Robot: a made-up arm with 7 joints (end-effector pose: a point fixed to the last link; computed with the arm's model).
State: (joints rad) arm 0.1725 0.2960 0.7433 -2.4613 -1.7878 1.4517 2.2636
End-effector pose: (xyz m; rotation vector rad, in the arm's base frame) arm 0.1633 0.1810 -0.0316 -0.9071 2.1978 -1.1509
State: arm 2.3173 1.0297 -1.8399 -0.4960 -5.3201 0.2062 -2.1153
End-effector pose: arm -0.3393 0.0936 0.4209 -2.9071 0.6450 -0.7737
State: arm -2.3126 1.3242 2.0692 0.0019 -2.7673 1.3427 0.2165
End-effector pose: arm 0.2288 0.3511 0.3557 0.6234 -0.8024 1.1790
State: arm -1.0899 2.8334 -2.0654 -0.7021 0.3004 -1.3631 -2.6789
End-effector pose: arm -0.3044 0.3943 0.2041 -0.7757 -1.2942 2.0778
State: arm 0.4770 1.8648 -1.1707 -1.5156 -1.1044 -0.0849 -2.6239
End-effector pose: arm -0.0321 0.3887 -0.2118 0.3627 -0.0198 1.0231
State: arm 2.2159 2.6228 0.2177 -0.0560 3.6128 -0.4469 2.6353
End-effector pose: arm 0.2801 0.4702 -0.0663 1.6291 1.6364 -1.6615
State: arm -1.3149 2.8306 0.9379 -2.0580 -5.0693 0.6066 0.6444
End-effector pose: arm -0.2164 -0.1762 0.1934 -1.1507 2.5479 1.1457
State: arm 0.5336 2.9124 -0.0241 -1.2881 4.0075 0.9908 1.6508
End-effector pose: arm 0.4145 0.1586 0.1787 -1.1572 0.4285 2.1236
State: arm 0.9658 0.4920 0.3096 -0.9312 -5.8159 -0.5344 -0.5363
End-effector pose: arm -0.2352 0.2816 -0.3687 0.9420 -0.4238 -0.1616
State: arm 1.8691 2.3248 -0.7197 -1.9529 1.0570 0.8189 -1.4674
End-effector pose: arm -0.1816 0.2987 -0.0937 -1.4584 1.6015 -1.5277
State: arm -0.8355 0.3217 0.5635 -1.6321 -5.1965 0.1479 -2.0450
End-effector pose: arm 0.3904 0.1497 0.0696 1.4209 -2.0142 -0.3105
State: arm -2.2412 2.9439 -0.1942 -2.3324 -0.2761 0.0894 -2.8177
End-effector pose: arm -0.1956 0.0210 0.1950 -0.8463 -2.7469 -0.8052
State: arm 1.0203 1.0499 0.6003 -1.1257 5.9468 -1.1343 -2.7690
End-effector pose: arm -0.0651 0.4696 -0.1570 -1.1998 -0.5483 1.8053
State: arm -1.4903 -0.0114 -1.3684 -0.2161 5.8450 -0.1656 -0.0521
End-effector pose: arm 0.4947 -0.2219 -0.1110 1.1051 -1.3221 -2.2626
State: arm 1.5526 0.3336 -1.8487 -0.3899 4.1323 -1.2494 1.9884
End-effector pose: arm -0.5400 -0.1114 -0.0197 -2.0755 1.9658 -0.9128
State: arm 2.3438 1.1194 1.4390 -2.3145 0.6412 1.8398 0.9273
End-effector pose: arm 0.0631 0.2734 -0.0183 1.5996 0.5160 0.6867
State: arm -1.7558 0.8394 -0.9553 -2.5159 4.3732 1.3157 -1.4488
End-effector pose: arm 0.0988 -0.1880 0.0940 -2.6425 0.8251 -1.2877
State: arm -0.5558 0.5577 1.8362 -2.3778 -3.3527 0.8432 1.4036
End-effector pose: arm -0.0470 0.2590 0.0392 -2.5033 -0.7653 -0.7385
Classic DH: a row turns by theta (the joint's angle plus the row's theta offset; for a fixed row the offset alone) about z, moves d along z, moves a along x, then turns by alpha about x. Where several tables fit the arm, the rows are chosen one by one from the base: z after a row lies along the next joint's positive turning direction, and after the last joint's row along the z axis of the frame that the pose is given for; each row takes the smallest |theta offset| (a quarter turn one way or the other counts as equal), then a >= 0, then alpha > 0; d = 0 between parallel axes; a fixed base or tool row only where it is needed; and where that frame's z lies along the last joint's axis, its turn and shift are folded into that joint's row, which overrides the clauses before.
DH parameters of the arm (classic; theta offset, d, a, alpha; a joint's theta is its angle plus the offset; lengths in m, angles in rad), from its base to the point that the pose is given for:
base (fixed): 0 0 0 -1.2217
joint 1: 1.5708 0 0 1.5708
joint 2: 1.2217 0 0 -1.5708
joint 3: -1.5708 -0.2581 0.029 -1.5708
joint 4: 0 0 -0.0353 1.5708
joint 5: 0 -0.2916 0 -1.5708
joint 6: 0 0 0 1.5708
joint 7: 0 0 0 0

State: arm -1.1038 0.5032 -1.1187 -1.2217 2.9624 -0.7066 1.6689
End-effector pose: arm 0.4381 -0.1597 -0.1417 -1.9233 0.3494 2.4052
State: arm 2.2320 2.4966 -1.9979 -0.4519 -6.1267 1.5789 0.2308
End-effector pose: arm 0.1873 0.5077 0.0993 -0.3457 -0.6709 1.3605
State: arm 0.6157 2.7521 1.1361 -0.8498 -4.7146 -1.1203 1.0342
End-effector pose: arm 0.3603 0.0421 0.3829 -1.2975 -2.5225 -0.9898
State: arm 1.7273 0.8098 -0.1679 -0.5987 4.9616 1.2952 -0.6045
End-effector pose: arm -0.4964 0.2229 -0.0099 0.1537 -2.3207 1.8424
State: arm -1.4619 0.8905 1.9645 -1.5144 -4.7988 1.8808 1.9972
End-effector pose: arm 0.1001 0.4324 0.0151 -2.8856 -0.0857 0.1706
